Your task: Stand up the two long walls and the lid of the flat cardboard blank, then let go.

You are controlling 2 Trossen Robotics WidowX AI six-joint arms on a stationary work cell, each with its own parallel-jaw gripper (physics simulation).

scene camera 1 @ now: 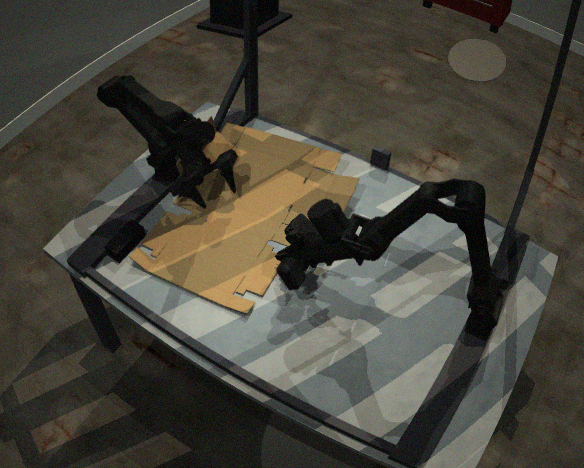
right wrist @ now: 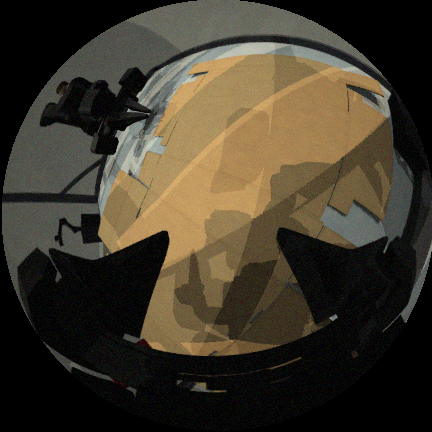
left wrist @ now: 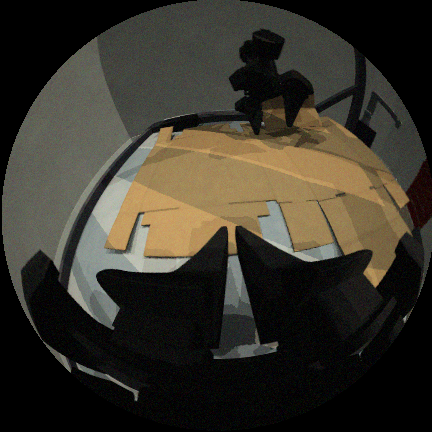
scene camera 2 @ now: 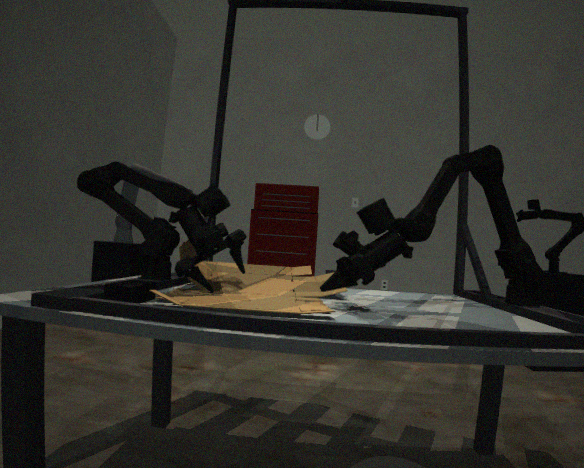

The left gripper shows in scene camera 1 (277,256), in the right wrist view, in the left wrist view and in scene camera 2 (320,289). The right gripper shows in scene camera 1, in the right wrist view, in the left wrist view (270,130) and in scene camera 2 (228,282). The same spot on the left gripper: (left wrist: 328,306) is (right wrist: 107,115). The same spot on the right gripper: (scene camera 1: 193,194) is (right wrist: 326,257).
